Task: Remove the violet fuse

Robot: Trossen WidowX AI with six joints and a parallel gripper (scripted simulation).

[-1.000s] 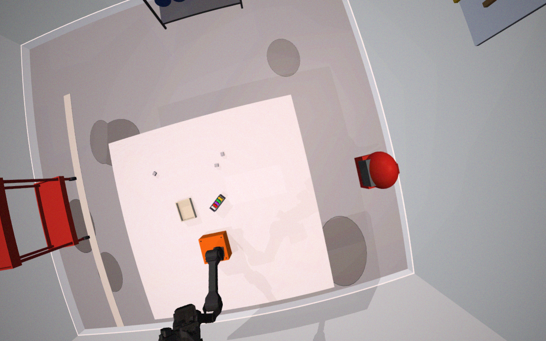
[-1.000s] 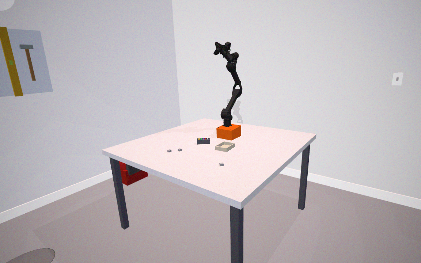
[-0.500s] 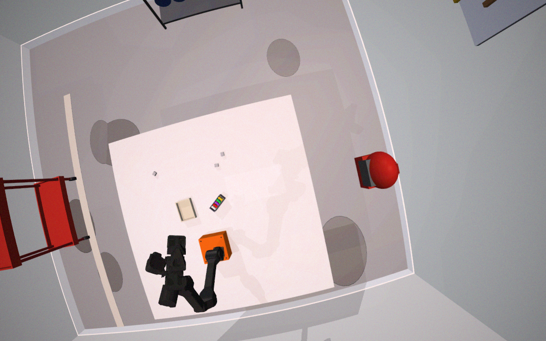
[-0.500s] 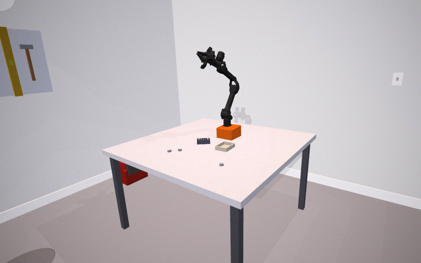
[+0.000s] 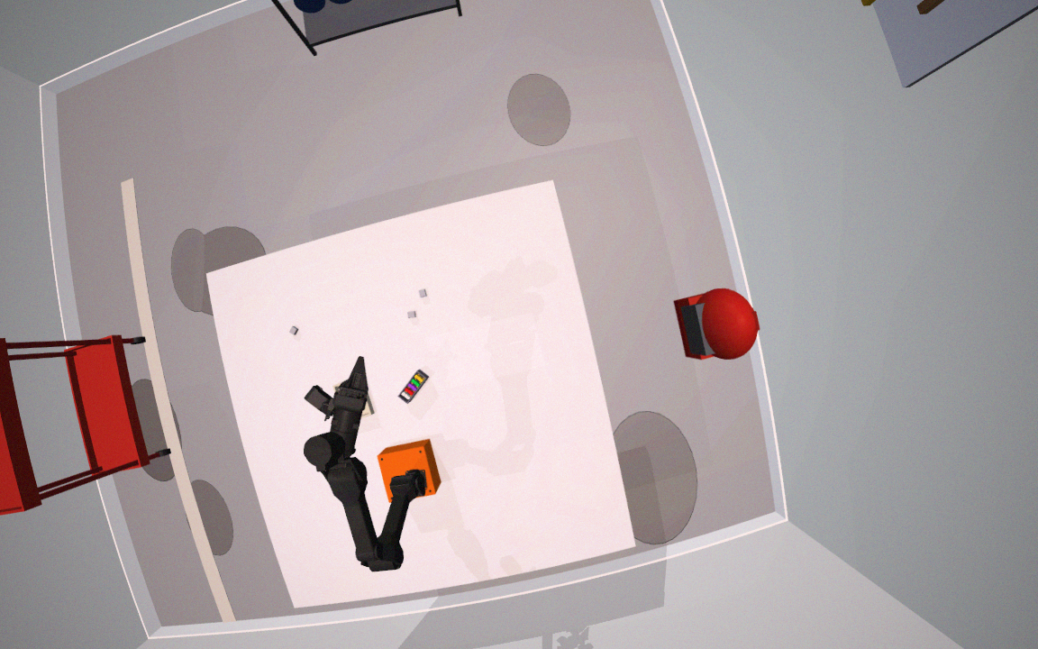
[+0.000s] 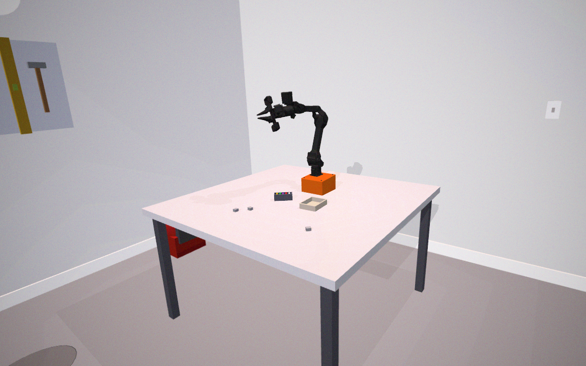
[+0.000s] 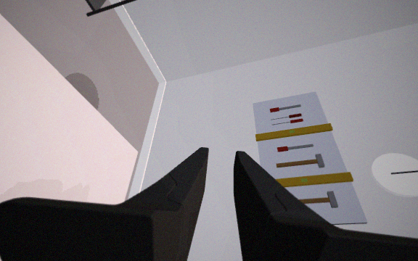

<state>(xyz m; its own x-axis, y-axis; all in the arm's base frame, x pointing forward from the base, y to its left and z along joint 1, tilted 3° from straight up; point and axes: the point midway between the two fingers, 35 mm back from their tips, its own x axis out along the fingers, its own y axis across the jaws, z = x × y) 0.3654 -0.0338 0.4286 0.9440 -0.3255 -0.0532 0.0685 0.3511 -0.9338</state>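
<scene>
My gripper tip is 470 mm above the violet fuse, 130 mm past it and 30 mm to the right of it. Round my gripper tip: tray (490 mm below, 250 mm to the left, 160 mm behind).
</scene>
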